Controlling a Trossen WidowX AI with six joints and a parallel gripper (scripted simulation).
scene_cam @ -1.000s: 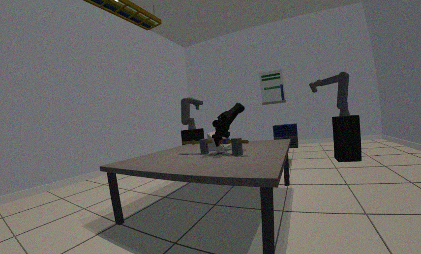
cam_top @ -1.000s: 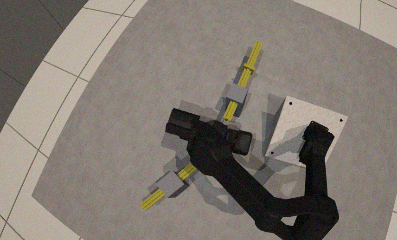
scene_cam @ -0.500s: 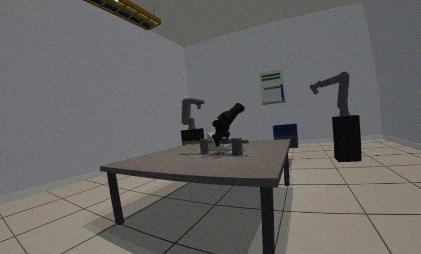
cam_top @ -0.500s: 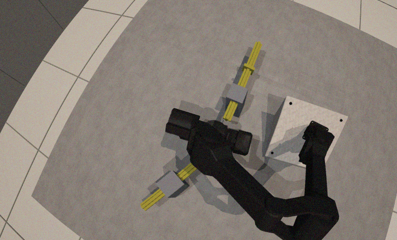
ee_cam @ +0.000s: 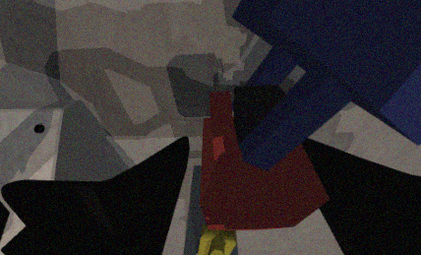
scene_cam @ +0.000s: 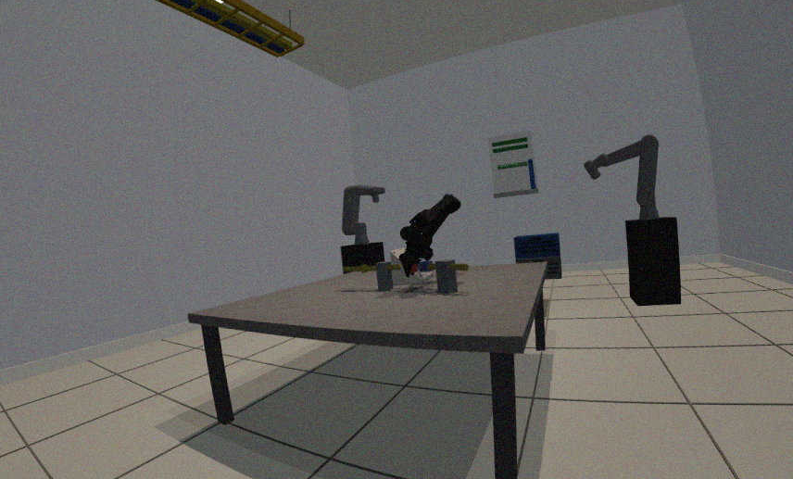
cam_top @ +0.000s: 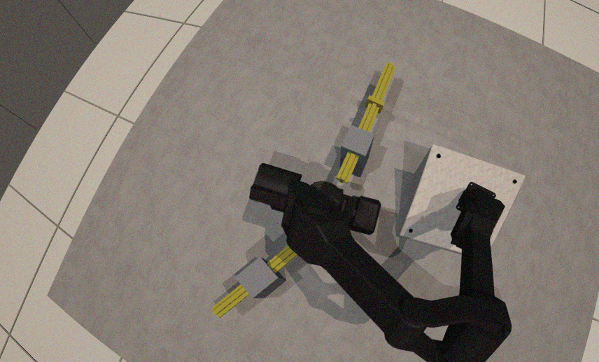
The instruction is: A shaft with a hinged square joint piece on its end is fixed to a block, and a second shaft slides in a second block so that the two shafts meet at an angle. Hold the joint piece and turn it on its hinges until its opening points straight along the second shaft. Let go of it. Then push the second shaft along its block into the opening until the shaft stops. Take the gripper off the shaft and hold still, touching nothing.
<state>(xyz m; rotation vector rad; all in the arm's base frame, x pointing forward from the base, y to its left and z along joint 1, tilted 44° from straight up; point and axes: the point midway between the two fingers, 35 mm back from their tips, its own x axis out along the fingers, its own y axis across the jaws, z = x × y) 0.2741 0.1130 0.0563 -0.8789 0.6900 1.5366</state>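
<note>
Right now my gripper tip is 3 cm below the dark red joint piece and 1 cm to the right of it.
</note>
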